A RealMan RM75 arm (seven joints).
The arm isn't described. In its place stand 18 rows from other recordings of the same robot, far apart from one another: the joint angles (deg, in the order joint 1, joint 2, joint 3, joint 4, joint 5, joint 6, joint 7), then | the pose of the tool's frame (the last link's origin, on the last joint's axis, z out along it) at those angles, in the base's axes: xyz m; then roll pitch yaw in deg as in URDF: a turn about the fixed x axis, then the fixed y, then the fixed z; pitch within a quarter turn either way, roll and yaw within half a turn.
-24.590, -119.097, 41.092, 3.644, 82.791, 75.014, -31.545 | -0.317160 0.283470 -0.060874 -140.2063 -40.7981 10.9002
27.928, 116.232, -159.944, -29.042, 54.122, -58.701, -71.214 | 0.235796 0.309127 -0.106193 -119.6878 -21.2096 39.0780
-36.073, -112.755, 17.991, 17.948, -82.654, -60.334, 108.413 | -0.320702 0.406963 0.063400 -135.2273 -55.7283 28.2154
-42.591, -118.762, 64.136, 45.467, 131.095, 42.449, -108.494 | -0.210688 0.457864 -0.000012 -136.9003 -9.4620 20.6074
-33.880, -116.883, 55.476, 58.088, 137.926, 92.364, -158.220 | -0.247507 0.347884 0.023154 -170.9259 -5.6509 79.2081
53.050, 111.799, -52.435, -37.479, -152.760, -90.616, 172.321 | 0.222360 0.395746 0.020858 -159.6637 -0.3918 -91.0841
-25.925, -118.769, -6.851, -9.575, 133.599, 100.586, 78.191 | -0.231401 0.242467 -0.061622 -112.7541 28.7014 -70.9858
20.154, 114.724, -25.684, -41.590, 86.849, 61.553, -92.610 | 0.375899 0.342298 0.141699 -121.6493 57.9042 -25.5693
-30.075, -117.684, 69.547, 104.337, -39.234, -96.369, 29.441 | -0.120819 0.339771 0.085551 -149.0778 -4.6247 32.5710
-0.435, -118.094, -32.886, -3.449, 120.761, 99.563, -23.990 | -0.382809 0.150819 0.030983 -77.0902 -53.5557 -19.6759
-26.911, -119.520, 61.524, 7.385, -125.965, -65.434, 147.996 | -0.313924 0.325401 -0.047676 -130.6116 -41.1106 10.2316
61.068, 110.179, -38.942, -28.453, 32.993, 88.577, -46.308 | 0.167898 0.424057 0.018115 -174.9139 0.4304 -55.1936
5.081, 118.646, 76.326, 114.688, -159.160, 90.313, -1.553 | 0.182589 0.244340 0.006265 -142.3273 -0.5246 -55.8757
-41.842, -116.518, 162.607, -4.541, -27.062, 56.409, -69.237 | -0.296286 0.368730 -0.063245 -159.9738 -35.4758 43.8205
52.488, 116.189, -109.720, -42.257, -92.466, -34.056, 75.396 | 0.092236 0.413869 -0.115404 -156.3091 -3.8407 22.8451
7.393, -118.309, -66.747, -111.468, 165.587, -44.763, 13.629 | -0.169325 0.270497 -0.003960 -131.2655 -15.3697 26.6746
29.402, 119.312, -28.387, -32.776, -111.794, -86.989, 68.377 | 0.280982 0.332950 0.012030 -157.8770 38.8360 -17.3001
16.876, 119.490, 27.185, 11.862, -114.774, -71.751, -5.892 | 0.346161 0.272249 -0.037261 -98.2229 33.6376 1.2228
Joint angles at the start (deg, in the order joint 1, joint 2, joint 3, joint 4, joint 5, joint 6, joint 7): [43.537 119.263 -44.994 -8.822 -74.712 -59.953 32.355]
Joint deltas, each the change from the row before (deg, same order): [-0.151 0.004 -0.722 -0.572 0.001 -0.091 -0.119]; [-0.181 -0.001 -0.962 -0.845 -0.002 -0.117 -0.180]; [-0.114 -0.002 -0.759 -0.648 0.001 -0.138 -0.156]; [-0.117 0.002 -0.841 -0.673 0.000 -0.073 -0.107]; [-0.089 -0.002 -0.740 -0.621 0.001 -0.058 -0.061]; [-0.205 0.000 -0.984 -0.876 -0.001 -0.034 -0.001]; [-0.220 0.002 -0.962 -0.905 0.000 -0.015 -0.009]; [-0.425 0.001 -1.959 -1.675 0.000 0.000 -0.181]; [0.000 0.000 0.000 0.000 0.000 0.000 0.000]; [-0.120 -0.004 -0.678 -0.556 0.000 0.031 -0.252]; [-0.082 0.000 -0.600 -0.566 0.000 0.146 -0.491]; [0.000 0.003 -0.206 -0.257 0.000 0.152 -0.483]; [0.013 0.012 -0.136 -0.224 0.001 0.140 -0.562]
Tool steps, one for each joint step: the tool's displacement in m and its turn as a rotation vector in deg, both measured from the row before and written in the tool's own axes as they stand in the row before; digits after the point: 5 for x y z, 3 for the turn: [-0.00082 -0.00008 -0.00003 -0.409 -0.014 -0.840]; [-0.00152 -0.00038 0.00017 -0.539 -0.073 -1.222]; [-0.00143 -0.00015 0.00031 -0.475 -0.115 -0.974]; [-0.00133 -0.00005 0.00041 -0.511 -0.052 -0.974]; [-0.00137 -0.00016 0.00047 -0.448 -0.070 -0.855]; [-0.00143 -0.00030 0.00023 -0.528 -0.033 -1.042]; [-0.00147 -0.00038 0.00021 -0.494 -0.040 -1.048]; [-0.00261 -0.00006 0.00055 -1.069 -0.027 -2.152]; [0.00000 0.00000 0.00000 0.000 0.000 0.000]; [-0.00095 0.00000 0.00035 -0.378 0.000 -0.928]; [-0.00100 -0.00039 0.00054 -0.267 0.041 -1.161]; [-0.00051 -0.00050 0.00041 -0.036 0.050 -0.780]; [-0.00051 -0.00052 0.00043 0.002 0.027 -0.803]
